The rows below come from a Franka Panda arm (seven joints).
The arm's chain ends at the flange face. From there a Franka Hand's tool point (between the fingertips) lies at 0.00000 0.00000 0.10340 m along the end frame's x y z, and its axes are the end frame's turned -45 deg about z.
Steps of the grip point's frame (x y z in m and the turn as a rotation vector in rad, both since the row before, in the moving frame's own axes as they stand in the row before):
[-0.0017, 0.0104, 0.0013, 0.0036, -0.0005, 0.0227]
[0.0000, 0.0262, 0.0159, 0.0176, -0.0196, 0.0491]
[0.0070, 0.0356, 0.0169, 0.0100, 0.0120, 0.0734]
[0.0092, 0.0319, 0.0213, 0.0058, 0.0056, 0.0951]
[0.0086, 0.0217, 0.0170, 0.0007, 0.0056, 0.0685]
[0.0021, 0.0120, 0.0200, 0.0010, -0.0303, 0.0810]
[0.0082, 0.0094, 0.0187, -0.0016, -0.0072, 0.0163]
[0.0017, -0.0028, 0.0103, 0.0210, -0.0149, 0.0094]
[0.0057, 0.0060, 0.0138, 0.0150, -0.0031, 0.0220]
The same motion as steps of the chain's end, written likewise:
[0.0064, 0.0088, 0.0013, 0.0022, -0.0029, 0.0227]
[0.0212, 0.0184, 0.0159, -0.0014, -0.0263, 0.0491]
[0.0299, 0.0218, 0.0169, 0.0156, 0.0014, 0.0734]
[0.0290, 0.0169, 0.0213, 0.0081, -0.0001, 0.0951]
[0.0211, 0.0097, 0.0170, 0.0045, 0.0035, 0.0685]
[0.0123, 0.0050, 0.0200, -0.0207, -0.0221, 0.0810]
[0.0129, 0.0002, 0.0187, -0.0062, -0.0040, 0.0163]
[0.0018, -0.0027, 0.0103, 0.0043, -0.0254, 0.0094]
[0.0096, 0.0011, 0.0138, 0.0084, -0.0128, 0.0220]

